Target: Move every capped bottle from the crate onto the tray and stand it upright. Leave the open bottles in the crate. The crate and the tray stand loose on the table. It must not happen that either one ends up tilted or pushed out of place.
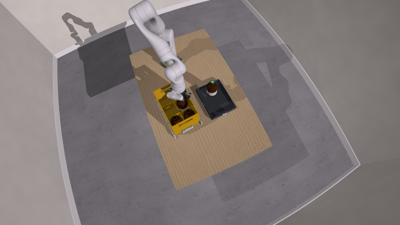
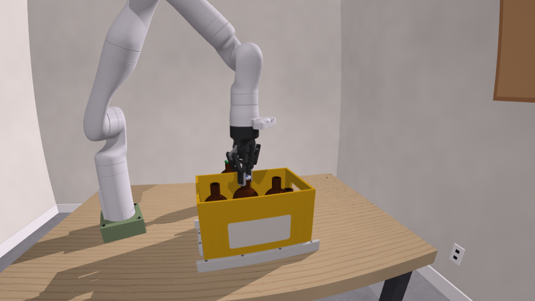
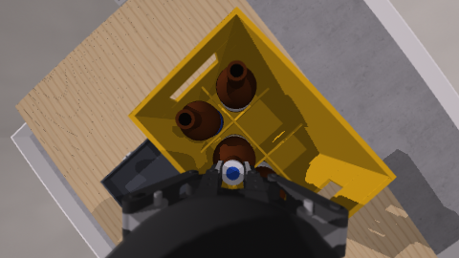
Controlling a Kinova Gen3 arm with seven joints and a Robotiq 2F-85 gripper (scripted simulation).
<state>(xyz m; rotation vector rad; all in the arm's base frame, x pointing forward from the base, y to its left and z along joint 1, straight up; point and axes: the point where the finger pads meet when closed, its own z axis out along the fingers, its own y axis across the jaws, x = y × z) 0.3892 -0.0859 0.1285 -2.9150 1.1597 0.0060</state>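
My gripper is now 7 cm above the blue-capped brown bottle. The rest, counted from my hand: yellow crate: 9 cm below, 5 cm to the right; dark tray: 23 cm to the left, 16 cm below, 4 cm ahead.
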